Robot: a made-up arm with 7 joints.
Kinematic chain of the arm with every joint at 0, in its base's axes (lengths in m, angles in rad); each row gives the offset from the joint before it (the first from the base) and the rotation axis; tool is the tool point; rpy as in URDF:
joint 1: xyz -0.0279 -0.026 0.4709 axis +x
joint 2: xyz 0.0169 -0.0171 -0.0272 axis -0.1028 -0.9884 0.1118
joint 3: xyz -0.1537 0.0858 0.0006 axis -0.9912 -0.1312 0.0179
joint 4: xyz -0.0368 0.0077 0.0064 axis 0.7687 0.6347 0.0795
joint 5: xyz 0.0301 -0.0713 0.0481 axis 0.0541 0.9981 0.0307
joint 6: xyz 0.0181 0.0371 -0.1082 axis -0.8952 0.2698 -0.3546
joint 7: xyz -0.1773 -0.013 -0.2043 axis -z
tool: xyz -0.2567 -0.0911 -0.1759 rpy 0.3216 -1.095 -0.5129
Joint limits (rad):
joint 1: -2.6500..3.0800
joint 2: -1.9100..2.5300
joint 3: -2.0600..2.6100
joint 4: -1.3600..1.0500
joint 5: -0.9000..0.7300
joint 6: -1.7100..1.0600
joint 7: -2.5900..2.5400
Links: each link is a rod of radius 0.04 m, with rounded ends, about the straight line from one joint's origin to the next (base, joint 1, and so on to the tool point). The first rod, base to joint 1, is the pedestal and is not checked.
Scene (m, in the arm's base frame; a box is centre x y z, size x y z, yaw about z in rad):
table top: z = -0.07
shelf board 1: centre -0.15 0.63 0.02 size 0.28 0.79 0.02 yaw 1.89
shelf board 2: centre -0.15 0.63 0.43 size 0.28 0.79 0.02 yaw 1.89
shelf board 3: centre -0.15 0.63 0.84 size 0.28 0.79 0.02 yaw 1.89
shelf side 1: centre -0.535 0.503 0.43 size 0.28 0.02 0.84 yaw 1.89
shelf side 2: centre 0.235 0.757 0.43 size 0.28 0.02 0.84 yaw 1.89
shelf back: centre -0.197 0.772 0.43 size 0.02 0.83 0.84 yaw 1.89
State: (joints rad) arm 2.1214 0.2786 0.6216 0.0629 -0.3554 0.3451 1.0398
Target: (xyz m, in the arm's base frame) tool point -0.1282 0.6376 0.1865
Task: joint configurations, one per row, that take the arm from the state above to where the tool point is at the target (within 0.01 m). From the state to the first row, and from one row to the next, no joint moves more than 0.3 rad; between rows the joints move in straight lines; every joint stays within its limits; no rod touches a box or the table.
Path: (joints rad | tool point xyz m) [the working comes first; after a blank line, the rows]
Joints at the target: 1.4633 0.8053 0.6641 0.1937 -0.0734 0.3625 0.7887
Straight joint move there: touches shelf board 2.

1: 2.1921 0.0234 0.6644 -0.0892 -0.3777 0.2590 1.2975 | -0.1943 0.5179 0.6008
2: 2.2628 -0.2318 0.7072 -0.2413 -0.3999 0.1730 1.5551 | -0.1798 0.4541 0.5925
3: 2.3336 -0.4870 0.7500 -0.3934 -0.4222 0.0869 1.8128 | -0.1480 0.3920 0.5927
4: 2.4043 -0.7422 0.7928 -0.5455 -0.4445 0.0008 2.0704 | -0.1057 0.3313 0.6079
5: 2.1980 -0.5229 0.8380 -0.5062 -0.4220 0.0871 1.9157 | -0.0733 0.3864 0.4767
6: 1.9918 -0.3036 0.8832 -0.4669 -0.3994 0.1733 1.7610 | -0.0473 0.3911 0.3293
7: 1.7856 -0.0844 0.9284 -0.4275 -0.3769 0.2595 1.6063 | -0.0316 0.3454 0.1865
8: 1.6781 0.2122 0.8403 -0.2204 -0.2757 0.2938 1.3338 | -0.1109 0.4511 0.1812
9: 1.5707 0.5088 0.7522 -0.0134 -0.1746 0.3282 1.0613 | -0.1388 0.5571 0.1924
10: 1.4633 0.8053 0.6641 0.1937 -0.0734 0.3625 0.7887 | -0.1282 0.6376 0.1865

